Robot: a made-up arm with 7 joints. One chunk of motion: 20 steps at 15 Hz.
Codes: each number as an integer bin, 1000 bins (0 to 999) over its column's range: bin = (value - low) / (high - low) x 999, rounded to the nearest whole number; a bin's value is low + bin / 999 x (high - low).
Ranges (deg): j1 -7..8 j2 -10..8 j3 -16..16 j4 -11..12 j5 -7..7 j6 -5..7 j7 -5..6
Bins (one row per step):
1: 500 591 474 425 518 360 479
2: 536 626 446 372 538 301 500
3: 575 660 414 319 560 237 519
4: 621 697 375 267 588 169 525
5: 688 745 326 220 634 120 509
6: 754 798 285 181 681 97 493
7: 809 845 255 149 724 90 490
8: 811 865 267 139 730 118 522
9: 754 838 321 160 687 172 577
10: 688 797 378 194 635 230 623
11: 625 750 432 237 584 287 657
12: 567 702 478 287 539 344 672
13: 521 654 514 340 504 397 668
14: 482 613 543 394 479 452 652
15: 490 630 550 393 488 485 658
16: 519 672 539 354 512 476 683
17: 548 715 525 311 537 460 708
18: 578 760 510 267 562 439 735
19: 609 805 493 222 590 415 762
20: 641 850 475 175 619 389 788
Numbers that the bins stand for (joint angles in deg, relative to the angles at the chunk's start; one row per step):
1: 0.51 0.65 -0.82 -1.22 0.26 -0.68 0.27
2: 1.05 1.28 -1.71 -2.44 0.54 -1.38 0.51
3: 1.63 1.89 -2.74 -3.66 0.85 -2.15 0.71
4: 2.32 2.56 -3.99 -4.85 1.24 -2.97 0.78
5: 3.33 3.42 -5.56 -5.93 1.88 -3.56 0.60
6: 4.32 4.38 -6.87 -6.83 2.54 -3.83 0.43
7: 5.15 5.23 -7.83 -7.57 3.15 -3.92 0.40
8: 5.18 5.59 -7.45 -7.80 3.23 -3.58 0.75
9: 4.32 5.10 -5.72 -7.32 2.63 -2.93 1.35
10: 3.33 4.36 -3.89 -6.53 1.90 -2.24 1.86
11: 2.38 3.51 -2.16 -5.54 1.18 -1.55 2.23
12: 1.51 2.65 -0.69 -4.39 0.55 -0.87 2.40
13: 0.82 1.78 0.46 -3.17 0.06 -0.23 2.36
14: 0.24 1.05 1.39 -1.93 -0.29 0.43 2.18
15: 0.36 1.35 1.62 -1.95 -0.16 0.83 2.25
16: 0.79 2.11 1.27 -2.85 0.18 0.72 2.52
17: 1.23 2.88 0.82 -3.84 0.53 0.53 2.80
18: 1.68 3.69 0.34 -4.85 0.88 0.27 3.09
19: 2.14 4.50 -0.21 -5.89 1.27 -0.02 3.39
20: 2.62 5.32 -0.78 -6.97 1.67 -0.33 3.68

